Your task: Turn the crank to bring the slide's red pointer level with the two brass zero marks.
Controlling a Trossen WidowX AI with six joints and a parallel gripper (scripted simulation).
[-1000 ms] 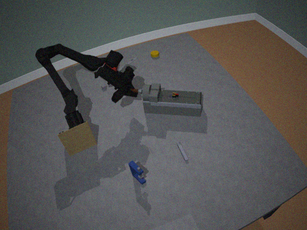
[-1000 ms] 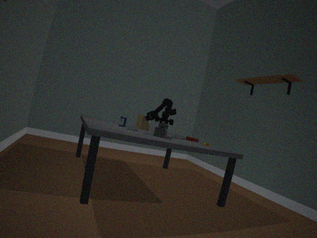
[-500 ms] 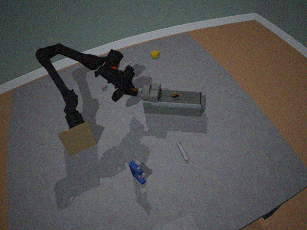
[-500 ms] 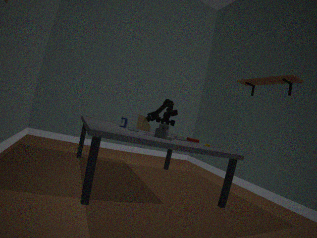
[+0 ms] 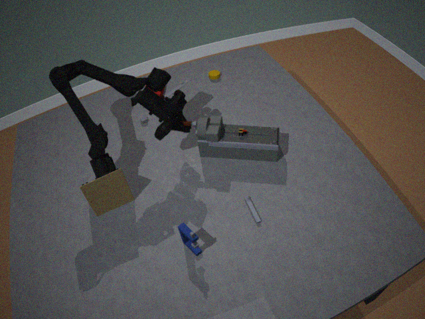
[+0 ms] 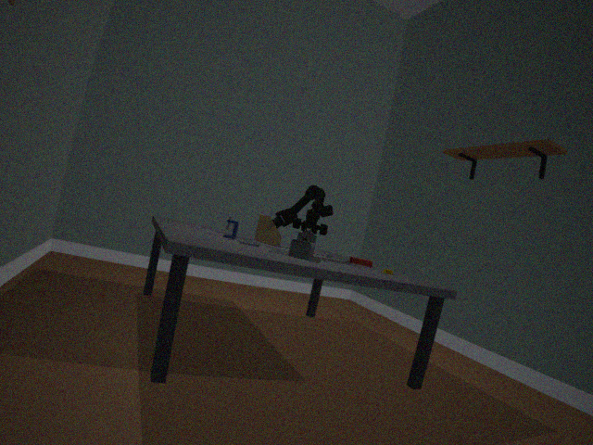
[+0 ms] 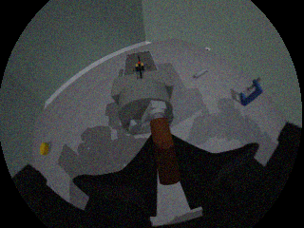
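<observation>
The red pointer lies 16 cm ahead of my gripper tip, 8 cm to the right of it and 1 cm below it. Round my gripper tip: grey bar: 8 cm ahead, 32 cm to the right, 8 cm below; brown crank handle: 1 cm behind, 1 cm to the left, 3 cm above; small grey block: 13 cm behind, 23 cm to the left, 8 cm below.
</observation>
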